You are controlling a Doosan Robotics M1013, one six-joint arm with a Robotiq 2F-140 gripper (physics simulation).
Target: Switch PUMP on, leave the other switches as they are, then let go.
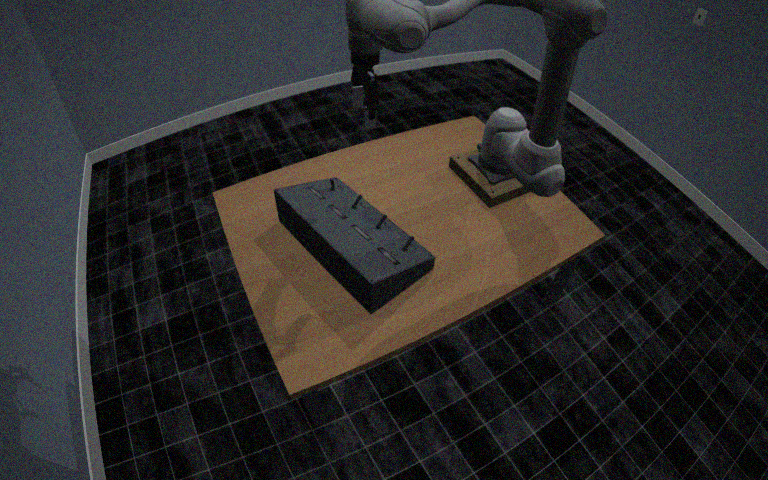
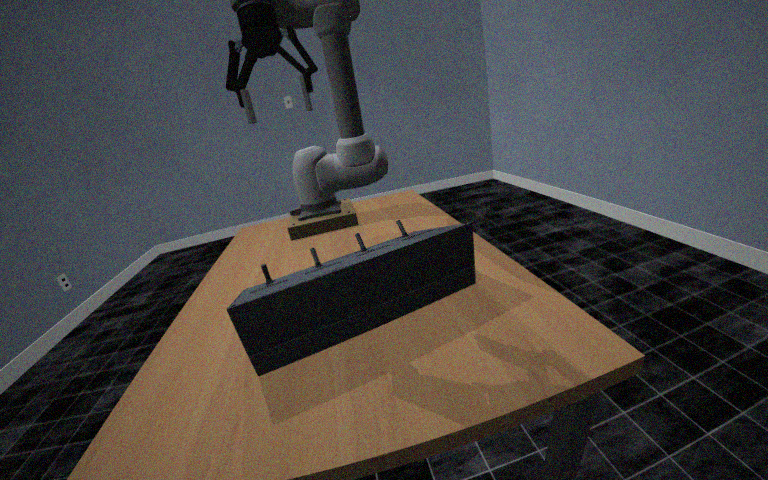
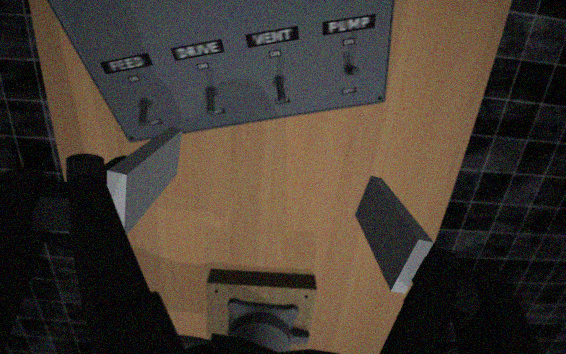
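Where they show: gripper, fingertip midpoint: [image 1: 363, 116] [image 2: 281, 116] [image 3: 274, 174]; arm's base at its link origin: [image 1: 496, 167] [image 2: 320, 211] [image 3: 260, 326].
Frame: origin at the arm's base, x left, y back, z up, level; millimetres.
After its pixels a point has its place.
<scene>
The dark switch panel [image 1: 334, 237] @(x 186, y -752, z 89 mm) [image 2: 362, 294] @(x 132, y -802, z 34 mm) [image 3: 150, 30] @(x 241, y -679, z 70 mm) sits on the table. Its PUMP lever [image 1: 333, 183] @(x -72, y -661, z 62 mm) [image 2: 266, 273] @(x -76, y -668, z 59 mm) [image 3: 350, 68] @(x -73, y -667, z 64 mm) is tilted differently from the others, more upright and more towards the ON side; whether it is at its full ON end is hard to tell. The VENT lever [image 1: 356, 202] @(x 37, y -621, z 52 mm) [image 2: 315, 257] @(x 34, y -622, z 53 mm) [image 3: 281, 89] @(x 31, y -618, z 58 mm), DRIVE lever [image 1: 381, 221] @(x 150, y -583, z 54 mm) [image 2: 360, 242] @(x 147, y -587, z 53 mm) [image 3: 211, 100] @(x 145, y -584, z 56 mm) and FEED lever [image 1: 407, 243] @(x 264, y -550, z 54 mm) [image 2: 402, 228] @(x 263, y -552, z 53 mm) [image 3: 145, 111] @(x 258, y -549, z 53 mm) lean to OFF. My gripper [image 1: 367, 116] @(x 36, y -597, z 380 mm) [image 2: 280, 115] @(x 36, y -597, z 380 mm) [image 3: 274, 174] @(x 36, y -597, z 380 mm) is open and empty, high above the robot side of the panel, touching no lever.
The wooden table [image 1: 453, 271] @(x 348, y -416, z -54 mm) [image 2: 198, 362] @(x -240, y -794, z -54 mm) [image 3: 250, 200] @(x 65, y -347, z -54 mm) carries the panel and the arm's mounting block [image 1: 491, 196] @(x 139, y -127, z -2 mm) [image 2: 322, 227] @(x 7, y -140, z -30 mm) [image 3: 261, 278] @(x 14, y -139, z -29 mm). The block stands on the lever side of the panel. Dark tiled floor and walls surround the table. Shadows fall across the table beside the panel.
</scene>
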